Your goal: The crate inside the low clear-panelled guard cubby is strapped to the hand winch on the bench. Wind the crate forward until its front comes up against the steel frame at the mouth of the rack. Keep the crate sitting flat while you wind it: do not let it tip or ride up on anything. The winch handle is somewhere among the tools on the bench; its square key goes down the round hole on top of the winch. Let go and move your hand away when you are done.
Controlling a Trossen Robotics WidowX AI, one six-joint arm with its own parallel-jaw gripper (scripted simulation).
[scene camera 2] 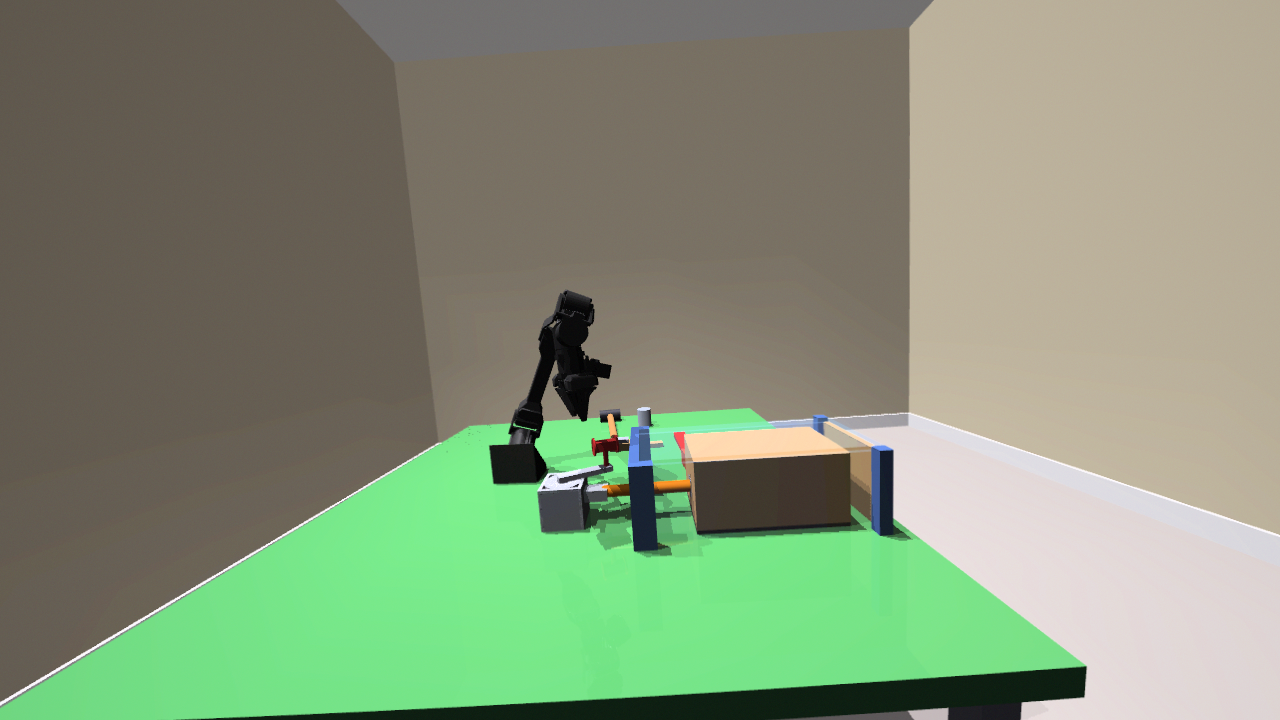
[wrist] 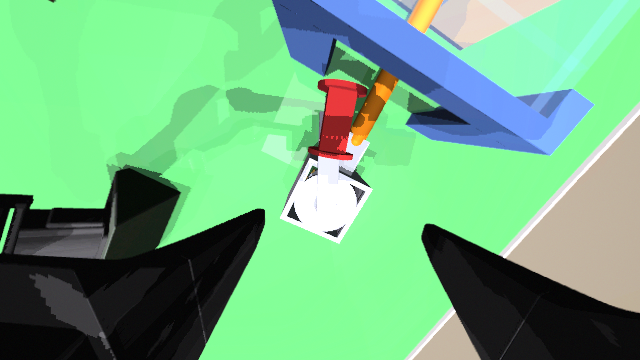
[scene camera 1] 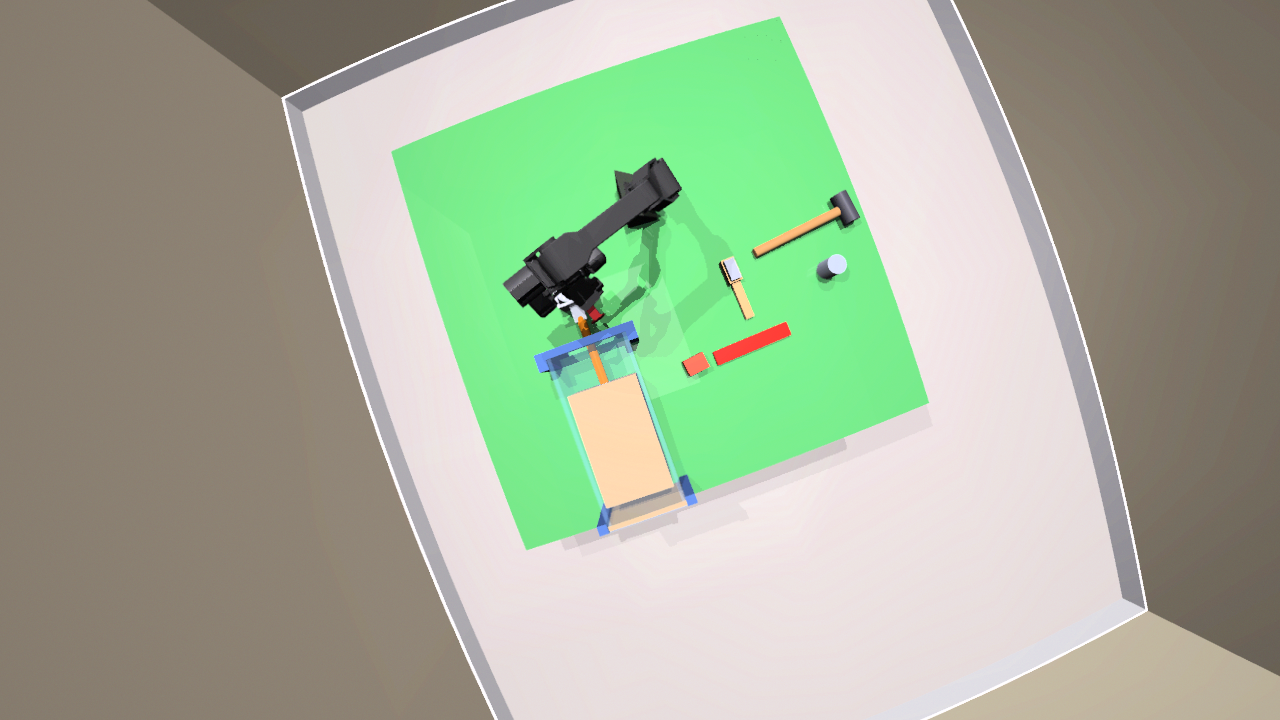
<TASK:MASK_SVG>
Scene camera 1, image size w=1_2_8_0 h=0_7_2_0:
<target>my gripper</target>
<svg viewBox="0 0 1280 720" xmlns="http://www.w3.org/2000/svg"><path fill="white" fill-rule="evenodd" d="M598 247L593 250L590 261L581 269L583 273L575 284L561 293L557 291L552 295L546 290L528 305L540 317L545 318L558 307L559 302L555 298L562 294L568 300L572 300L580 309L584 311L589 310L604 292L602 290L604 284L596 277L589 278L590 274L594 275L606 264L606 256Z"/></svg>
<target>brush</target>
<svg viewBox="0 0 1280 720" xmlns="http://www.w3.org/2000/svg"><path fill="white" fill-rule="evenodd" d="M720 261L719 265L728 286L731 285L745 319L754 317L755 315L741 284L743 276L735 258L731 257Z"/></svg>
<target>red bar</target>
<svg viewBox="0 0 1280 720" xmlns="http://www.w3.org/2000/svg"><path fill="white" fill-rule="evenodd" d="M787 323L784 322L778 326L770 327L713 352L717 364L721 365L790 335Z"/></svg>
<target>hammer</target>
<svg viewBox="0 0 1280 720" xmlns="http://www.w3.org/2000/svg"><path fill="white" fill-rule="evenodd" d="M860 215L846 190L843 190L830 199L835 208L822 213L814 219L810 219L798 227L794 227L782 235L774 237L762 245L758 245L752 249L753 254L757 258L837 217L840 218L843 226L847 226L859 219Z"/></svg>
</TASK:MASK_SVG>
